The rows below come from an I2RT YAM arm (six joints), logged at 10 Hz.
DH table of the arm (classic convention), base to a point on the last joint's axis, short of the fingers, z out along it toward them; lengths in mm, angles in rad. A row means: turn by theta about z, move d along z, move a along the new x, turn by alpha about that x. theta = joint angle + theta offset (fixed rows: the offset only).
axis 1: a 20  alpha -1.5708  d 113.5  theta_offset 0
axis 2: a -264  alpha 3.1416  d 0  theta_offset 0
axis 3: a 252.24  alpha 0  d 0  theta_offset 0.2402
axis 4: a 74  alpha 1.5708  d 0  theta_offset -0.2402
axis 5: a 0  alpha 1.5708  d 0  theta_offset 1.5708
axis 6: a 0  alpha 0  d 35.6  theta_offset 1.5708
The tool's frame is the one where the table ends.
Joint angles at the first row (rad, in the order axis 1, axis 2, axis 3, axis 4, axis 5, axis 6):
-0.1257, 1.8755, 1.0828, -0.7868, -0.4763, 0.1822
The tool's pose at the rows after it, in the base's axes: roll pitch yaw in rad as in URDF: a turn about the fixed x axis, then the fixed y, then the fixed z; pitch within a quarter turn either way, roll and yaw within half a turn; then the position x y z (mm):
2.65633 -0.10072 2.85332 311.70 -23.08 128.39
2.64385 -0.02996 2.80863 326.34 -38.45 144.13
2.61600 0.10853 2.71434 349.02 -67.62 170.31
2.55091 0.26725 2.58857 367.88 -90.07 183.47
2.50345 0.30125 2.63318 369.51 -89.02 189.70
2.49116 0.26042 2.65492 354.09 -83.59 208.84
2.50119 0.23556 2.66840 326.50 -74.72 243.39
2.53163 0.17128 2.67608 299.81 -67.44 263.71
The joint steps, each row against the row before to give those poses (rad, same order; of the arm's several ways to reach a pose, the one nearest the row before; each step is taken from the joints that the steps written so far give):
-0.0023, -0.0023, 0.0004, -0.0092, -0.0183, -0.0008
-0.0408, -0.0019, 0.0683, 0.0042, -0.0007, 0.0053
-0.0702, 0.0000, 0.1045, 0.0493, 0.0000, 0.0264
-0.0461, 0.0004, 0.0271, 0.1815, -0.0042, 0.0820
-0.0008, -0.0069, 0.0091, 0.0058, -0.0573, -0.0443
0.0000, -0.0652, 0.0019, -0.1141, -0.0286, -0.0175
0.0023, -0.1232, 0.0000, -0.1560, 0.0012, -0.0119
0.0000, -0.0862, 0.0000, -0.1595, 0.0160, -0.0084

